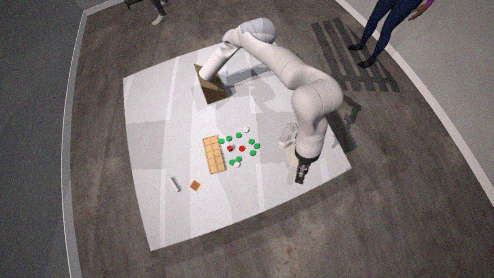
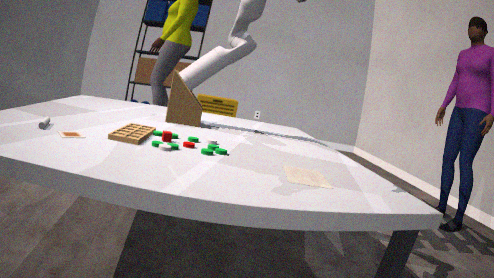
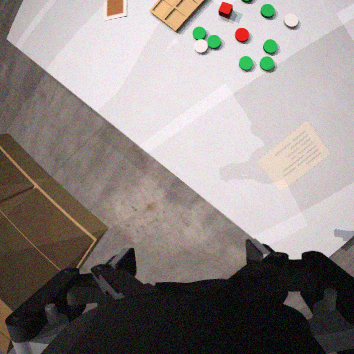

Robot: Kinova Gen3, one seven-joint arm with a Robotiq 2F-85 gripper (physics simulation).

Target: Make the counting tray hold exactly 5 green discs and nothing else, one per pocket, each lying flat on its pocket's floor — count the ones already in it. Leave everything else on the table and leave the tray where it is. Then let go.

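Observation:
The wooden counting tray [image 1: 217,171] [image 2: 123,139] [image 3: 163,18] lies flat on the white table, and its pockets look empty. Several green discs lie loose to its right, such as one disc [image 1: 221,140] near the tray and another disc [image 1: 252,153] [image 2: 207,151] [image 3: 246,63] further out. Among them are a red disc [image 1: 241,148] [image 2: 188,144] [image 3: 241,34], a red cube [image 1: 230,148] [image 2: 166,135] [image 3: 225,9] and two white discs [image 1: 237,164] [image 3: 201,46] [image 1: 246,129] [image 3: 291,20]. My gripper [image 1: 300,176] [image 3: 189,256] is open and empty, high over the table's front right edge, far from the discs.
A paper note [image 1: 291,155] [image 2: 307,176] [image 3: 293,154] lies near the gripper. A white cylinder [image 1: 175,183] and a brown tile [image 1: 195,185] [image 2: 71,134] [image 3: 115,8] lie left of the tray. A cardboard box [image 3: 35,211] stands on the floor. A person [image 2: 175,44] stands behind the table.

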